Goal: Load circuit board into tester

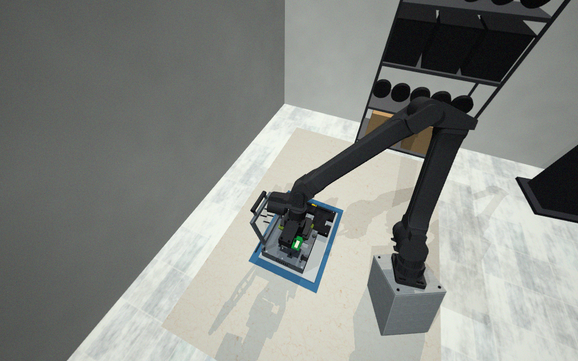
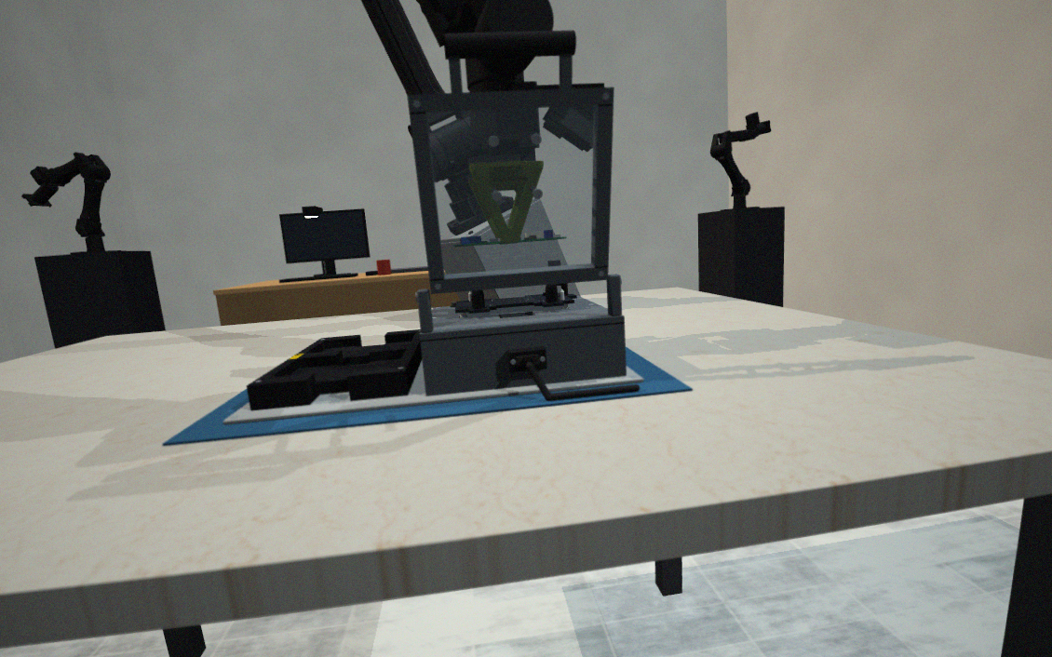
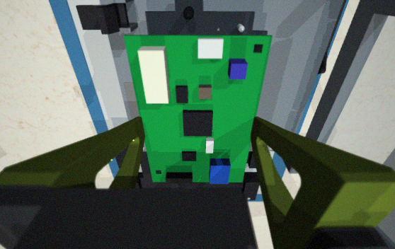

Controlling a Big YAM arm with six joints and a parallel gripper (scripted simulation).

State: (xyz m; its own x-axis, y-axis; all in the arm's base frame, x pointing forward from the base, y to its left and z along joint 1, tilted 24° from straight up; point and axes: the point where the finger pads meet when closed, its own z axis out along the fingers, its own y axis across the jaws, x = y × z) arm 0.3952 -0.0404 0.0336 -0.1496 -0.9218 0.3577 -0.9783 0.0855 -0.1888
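The green circuit board lies right at my hand. Also, from my hand: latch hook (70 mm to the left, 50 mm below, 50 mm behind); then dark plate (70 mm below, 10 mm ahead); then clear lid (120 mm ahead, 50 mm above, 20 mm to the right).
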